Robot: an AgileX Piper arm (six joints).
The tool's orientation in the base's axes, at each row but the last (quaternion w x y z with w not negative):
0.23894, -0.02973, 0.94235, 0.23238
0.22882, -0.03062, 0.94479, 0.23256
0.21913, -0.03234, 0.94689, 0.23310
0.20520, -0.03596, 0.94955, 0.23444
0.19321, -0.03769, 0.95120, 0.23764
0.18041, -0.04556, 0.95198, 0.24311
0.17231, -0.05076, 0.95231, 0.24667
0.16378, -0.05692, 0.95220, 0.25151
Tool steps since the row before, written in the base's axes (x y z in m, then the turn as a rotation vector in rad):
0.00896, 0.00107, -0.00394, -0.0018, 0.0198, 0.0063
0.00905, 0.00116, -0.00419, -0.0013, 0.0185, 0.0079
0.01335, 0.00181, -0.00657, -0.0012, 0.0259, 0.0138
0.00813, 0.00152, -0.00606, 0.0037, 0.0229, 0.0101
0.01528, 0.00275, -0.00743, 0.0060, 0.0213, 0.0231
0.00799, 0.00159, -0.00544, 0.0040, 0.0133, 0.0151
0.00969, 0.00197, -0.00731, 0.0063, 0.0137, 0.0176
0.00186, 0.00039, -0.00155, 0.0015, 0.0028, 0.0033
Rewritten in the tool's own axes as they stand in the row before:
-0.00603, -0.00221, 0.00746, -0.0002, 0.0206, 0.0033
-0.00616, -0.00224, 0.00761, -0.0015, 0.0200, 0.0016
-0.00914, -0.00338, 0.01139, -0.0038, 0.0291, 0.0003
-0.00492, -0.00260, 0.00861, -0.0068, 0.0241, 0.0038
-0.01118, -0.00332, 0.01266, -0.0140, 0.0280, -0.0067
-0.00545, -0.00243, 0.00777, -0.0092, 0.0177, -0.0047
-0.00651, -0.00335, 0.00988, -0.0123, 0.0188, -0.0058
-0.00123, -0.00073, 0.00199, -0.0026, 0.0037, -0.0009

